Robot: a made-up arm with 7 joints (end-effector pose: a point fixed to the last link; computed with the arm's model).
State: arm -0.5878 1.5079 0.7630 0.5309 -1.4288 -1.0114 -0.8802
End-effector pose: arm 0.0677 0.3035 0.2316 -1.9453 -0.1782 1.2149
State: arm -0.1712 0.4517 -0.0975 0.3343 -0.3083 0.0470 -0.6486
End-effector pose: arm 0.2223 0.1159 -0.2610 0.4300 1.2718 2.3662
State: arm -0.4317 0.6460 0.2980 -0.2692 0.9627 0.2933 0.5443
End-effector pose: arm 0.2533 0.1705 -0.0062 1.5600 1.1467 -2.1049
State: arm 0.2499 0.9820 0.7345 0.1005 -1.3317 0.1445 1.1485
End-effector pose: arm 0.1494 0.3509 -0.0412 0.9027 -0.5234 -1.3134
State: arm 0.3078 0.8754 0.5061 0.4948 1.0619 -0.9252 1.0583
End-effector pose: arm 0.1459 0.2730 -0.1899 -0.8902 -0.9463 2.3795
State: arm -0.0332 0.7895 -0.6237 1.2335 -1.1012 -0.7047 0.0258
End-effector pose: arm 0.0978 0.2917 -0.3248 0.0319 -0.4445 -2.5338
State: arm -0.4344 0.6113 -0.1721 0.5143 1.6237 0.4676 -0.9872
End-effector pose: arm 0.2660 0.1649 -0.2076 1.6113 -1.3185 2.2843
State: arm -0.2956 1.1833 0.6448 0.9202 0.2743 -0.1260 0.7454
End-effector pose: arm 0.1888 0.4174 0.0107 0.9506 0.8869 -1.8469
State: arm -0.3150 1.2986 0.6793 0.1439 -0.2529 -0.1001 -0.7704
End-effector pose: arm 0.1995 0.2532 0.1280 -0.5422 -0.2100 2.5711
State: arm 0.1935 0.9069 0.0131 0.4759 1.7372 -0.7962 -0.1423
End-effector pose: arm 0.0816 0.2385 -0.2948 1.0423 -0.8614 1.2330
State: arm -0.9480 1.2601 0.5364 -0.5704 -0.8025 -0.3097 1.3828
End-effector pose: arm 0.0658 0.1184 0.2200 -2.7368 1.3163 0.6466
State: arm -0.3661 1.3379 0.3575 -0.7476 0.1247 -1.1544 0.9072
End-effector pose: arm 0.0617 0.0114 0.0697 -1.7165 0.1764 0.5321
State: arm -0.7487 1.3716 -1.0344 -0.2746 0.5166 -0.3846 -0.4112
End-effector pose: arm 0.2039 0.0448 -0.1491 0.3057 -0.7245 1.2869
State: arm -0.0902 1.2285 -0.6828 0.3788 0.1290 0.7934 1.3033
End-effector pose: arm 0.1532 0.2883 -0.2078 0.3094 2.0733 -2.1287
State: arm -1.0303 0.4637 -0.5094 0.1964 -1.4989 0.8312 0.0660
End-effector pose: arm 0.3153 -0.0723 -0.1005 0.8554 1.6971 1.8972
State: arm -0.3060 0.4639 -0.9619 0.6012 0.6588 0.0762 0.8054
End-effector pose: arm 0.1694 -0.0163 -0.3693 -0.2845 -0.5378 2.3729
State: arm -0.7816 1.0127 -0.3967 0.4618 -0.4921 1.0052 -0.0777
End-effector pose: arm 0.2960 0.2034 -0.1331 -0.6323 -0.3492 -2.6222
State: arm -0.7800 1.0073 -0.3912 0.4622 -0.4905 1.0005 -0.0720
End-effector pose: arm 0.2967 0.2028 -0.1337 -0.6231 -0.3521 -2.6250
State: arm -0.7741 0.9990 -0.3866 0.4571 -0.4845 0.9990 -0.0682
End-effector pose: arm 0.2966 0.2012 -0.1357 -0.6229 -0.3512 -2.6298
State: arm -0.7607 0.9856 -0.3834 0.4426 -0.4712 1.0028 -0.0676
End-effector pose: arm 0.2951 0.1979 -0.1401 -0.6379 -0.3445 -2.6381
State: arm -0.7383 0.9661 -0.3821 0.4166 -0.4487 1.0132 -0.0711
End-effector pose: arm 0.2918 0.1925 -0.1472 -0.6708 -0.3307 -2.6506
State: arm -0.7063 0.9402 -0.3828 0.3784 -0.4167 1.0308 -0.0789
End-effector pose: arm 0.2862 0.1851 -0.1569 -0.7218 -0.3107 -2.6664
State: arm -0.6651 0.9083 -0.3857 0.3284 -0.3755 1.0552 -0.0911
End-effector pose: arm 0.2780 0.1757 -0.1686 -0.7883 -0.2863 -2.6848
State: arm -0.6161 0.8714 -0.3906 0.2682 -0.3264 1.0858 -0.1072
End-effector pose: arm 0.2671 0.1648 -0.1813 -0.8660 -0.2601 -2.7039
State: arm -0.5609 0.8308 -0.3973 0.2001 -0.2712 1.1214 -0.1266
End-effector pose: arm 0.2537 0.1528 -0.1941 -0.9496 -0.2354 -2.7217
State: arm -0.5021 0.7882 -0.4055 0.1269 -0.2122 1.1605 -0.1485
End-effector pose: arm 0.2383 0.1404 -0.2058 -1.0333 -0.2154 -2.7373
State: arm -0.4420 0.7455 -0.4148 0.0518 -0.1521 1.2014 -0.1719
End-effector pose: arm 0.2215 0.1283 -0.2157 -1.1124 -0.2025 -2.7495
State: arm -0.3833 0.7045 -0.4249 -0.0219 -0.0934 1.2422 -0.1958
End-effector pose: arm 0.2045 0.1170 -0.2233 -1.1832 -0.1975 -2.7579
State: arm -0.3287 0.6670 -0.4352 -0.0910 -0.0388 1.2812 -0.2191
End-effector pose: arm 0.1882 0.1070 -0.2285 -1.2435 -0.2000 -2.7627
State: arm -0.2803 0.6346 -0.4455 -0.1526 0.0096 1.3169 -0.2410
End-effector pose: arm 0.1734 0.0986 -0.2318 -1.2934 -0.2079 -2.7638
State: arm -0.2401 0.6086 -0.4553 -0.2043 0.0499 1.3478 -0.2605
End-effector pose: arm 0.1609 0.0920 -0.2334 -1.3332 -0.2182 -2.7623
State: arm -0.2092 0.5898 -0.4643 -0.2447 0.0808 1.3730 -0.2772
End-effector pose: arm 0.1510 0.0872 -0.2341 -1.3646 -0.2283 -2.7590
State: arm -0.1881 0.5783 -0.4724 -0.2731 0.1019 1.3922 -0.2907
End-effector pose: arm 0.1440 0.0840 -0.2341 -1.3893 -0.2355 -2.7548
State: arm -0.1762 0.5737 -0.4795 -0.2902 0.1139 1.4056 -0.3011
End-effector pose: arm 0.1396 0.0824 -0.2339 -1.4088 -0.2385 -2.7503
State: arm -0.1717 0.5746 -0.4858 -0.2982 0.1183 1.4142 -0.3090
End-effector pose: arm 0.1374 0.0818 -0.2336 -1.4248 -0.2376 -2.7459
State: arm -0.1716 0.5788 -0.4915 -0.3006 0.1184 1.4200 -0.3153
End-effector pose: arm 0.1365 0.0820 -0.2334 -1.4385 -0.2338 -2.7412
